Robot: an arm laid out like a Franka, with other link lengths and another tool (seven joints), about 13 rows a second.
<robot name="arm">
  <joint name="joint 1" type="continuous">
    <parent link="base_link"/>
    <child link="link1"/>
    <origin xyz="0 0 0.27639" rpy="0 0 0"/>
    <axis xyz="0 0 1"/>
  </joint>
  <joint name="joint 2" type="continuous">
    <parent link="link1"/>
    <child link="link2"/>
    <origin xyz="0 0 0" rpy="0 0 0"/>
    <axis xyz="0 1 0"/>
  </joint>
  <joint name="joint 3" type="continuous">
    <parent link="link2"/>
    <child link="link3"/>
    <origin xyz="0 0 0.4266" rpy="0 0 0"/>
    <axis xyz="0 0 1"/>
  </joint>
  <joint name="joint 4" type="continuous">
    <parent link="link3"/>
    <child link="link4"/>
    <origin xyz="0.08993 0 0" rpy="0 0 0"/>
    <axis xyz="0 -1 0"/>
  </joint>
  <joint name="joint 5" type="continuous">
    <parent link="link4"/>
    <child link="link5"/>
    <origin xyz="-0.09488 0 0.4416" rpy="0 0 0"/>
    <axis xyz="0 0 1"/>
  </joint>
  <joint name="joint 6" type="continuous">
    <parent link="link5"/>
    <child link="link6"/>
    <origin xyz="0 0 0" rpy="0 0 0"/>
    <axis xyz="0 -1 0"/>
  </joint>
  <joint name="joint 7" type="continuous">
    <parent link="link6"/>
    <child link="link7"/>
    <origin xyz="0.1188 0 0" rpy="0 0 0"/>
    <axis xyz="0 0 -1"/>
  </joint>
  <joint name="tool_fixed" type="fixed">
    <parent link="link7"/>
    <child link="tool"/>
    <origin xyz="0.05 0.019 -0.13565" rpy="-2.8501 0 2.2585"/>
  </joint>
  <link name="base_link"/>
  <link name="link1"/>
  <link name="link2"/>
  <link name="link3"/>
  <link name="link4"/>
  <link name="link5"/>
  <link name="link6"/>
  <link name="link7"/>
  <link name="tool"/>
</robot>
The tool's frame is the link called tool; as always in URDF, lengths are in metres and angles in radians. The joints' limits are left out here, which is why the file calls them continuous.
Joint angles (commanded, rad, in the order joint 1, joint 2, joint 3, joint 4, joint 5, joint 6, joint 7), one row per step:
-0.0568 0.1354 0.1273 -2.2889 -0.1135 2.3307 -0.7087
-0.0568 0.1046 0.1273 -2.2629 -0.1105 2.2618 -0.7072
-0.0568 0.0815 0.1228 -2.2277 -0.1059 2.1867 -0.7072
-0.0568 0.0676 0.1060 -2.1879 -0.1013 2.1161 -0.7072
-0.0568 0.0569 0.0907 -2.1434 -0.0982 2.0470 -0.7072
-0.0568 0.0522 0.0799 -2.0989 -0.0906 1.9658 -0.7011
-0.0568 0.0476 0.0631 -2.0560 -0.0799 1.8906 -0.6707
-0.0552 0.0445 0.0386 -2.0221 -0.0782 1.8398 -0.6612
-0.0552 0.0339 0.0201 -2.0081 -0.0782 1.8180 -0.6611
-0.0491 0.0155 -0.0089 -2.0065 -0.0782 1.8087 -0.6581
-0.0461 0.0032 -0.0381 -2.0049 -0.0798 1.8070 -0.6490
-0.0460 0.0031 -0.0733 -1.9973 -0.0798 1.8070 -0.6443
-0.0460 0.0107 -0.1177 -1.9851 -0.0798 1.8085 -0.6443
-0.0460 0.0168 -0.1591 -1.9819 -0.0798 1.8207 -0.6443
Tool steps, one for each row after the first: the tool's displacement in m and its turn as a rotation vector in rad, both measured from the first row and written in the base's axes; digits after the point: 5 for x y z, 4 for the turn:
0.00075 -0.00153 0.02329 -0.0084 0.0114 -0.0083
0.00336 -0.00573 0.04619 -0.0152 0.0277 -0.0213
0.00833 -0.01740 0.06680 -0.0201 0.0444 -0.0463
0.01382 -0.02814 0.08866 -0.0242 0.0581 -0.0687
0.01663 -0.03611 0.10595 -0.0255 0.0896 -0.0956
0.02012 -0.04798 0.12344 -0.0259 0.1155 -0.1528
0.02292 -0.06361 0.13802 -0.0285 0.1287 -0.1892
0.02236 -0.07583 0.15008 -0.0289 0.1261 -0.2094
0.01891 -0.09067 0.16182 -0.0284 0.1154 -0.2361
0.01729 -0.10800 0.17036 -0.0292 0.1029 -0.2710
0.01847 -0.13111 0.17463 -0.0279 0.0954 -0.3108
0.02068 -0.16045 0.17667 -0.0267 0.0899 -0.3552
0.02102 -0.18772 0.17596 -0.0260 0.0811 -0.3959

